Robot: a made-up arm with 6 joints. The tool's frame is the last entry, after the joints.
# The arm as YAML. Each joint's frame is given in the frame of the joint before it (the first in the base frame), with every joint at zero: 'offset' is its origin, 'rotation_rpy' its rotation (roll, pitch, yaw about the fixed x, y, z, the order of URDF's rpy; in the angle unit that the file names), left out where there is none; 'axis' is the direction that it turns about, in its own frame. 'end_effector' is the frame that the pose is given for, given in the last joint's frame.
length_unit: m
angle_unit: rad
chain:
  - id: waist
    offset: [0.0, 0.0, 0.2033]
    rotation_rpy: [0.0, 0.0, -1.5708]
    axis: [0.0, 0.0, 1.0]
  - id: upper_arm
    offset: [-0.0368, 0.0, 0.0]
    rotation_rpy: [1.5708, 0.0, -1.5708]
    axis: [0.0, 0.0, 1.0]
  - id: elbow
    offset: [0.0, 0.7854, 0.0]
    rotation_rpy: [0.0, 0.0, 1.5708]
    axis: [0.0, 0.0, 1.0]
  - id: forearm
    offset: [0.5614, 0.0, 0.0]
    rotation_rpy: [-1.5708, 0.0, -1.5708]
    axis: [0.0, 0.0, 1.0]
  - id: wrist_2
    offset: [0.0, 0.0, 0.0]
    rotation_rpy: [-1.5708, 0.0, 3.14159]
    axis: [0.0, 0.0, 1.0]
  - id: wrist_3
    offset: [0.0, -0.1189, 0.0]
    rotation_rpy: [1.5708, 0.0, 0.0]
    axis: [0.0, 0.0, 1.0]
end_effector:
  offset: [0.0, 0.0, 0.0]
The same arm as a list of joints. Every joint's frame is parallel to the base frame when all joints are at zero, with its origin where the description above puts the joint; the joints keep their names.
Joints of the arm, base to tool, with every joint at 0 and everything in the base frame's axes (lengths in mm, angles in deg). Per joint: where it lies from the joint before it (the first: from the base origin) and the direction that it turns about. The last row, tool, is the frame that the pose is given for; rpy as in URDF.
waist: axis +z offset 0.0 0.0 203.3
upper_arm: axis +y offset 0.0 36.8 0.0
elbow: axis +y offset 0.0 0.0 785.4
forearm: axis +z offset 0.0 0.0 561.4
wrist_2: axis +y offset 0.0 0.0 0.0
wrist_3: axis +z offset 0.0 0.0 118.9
tool: offset 0.0 0.0 0.0 rpy 0.00 0.00 0.00

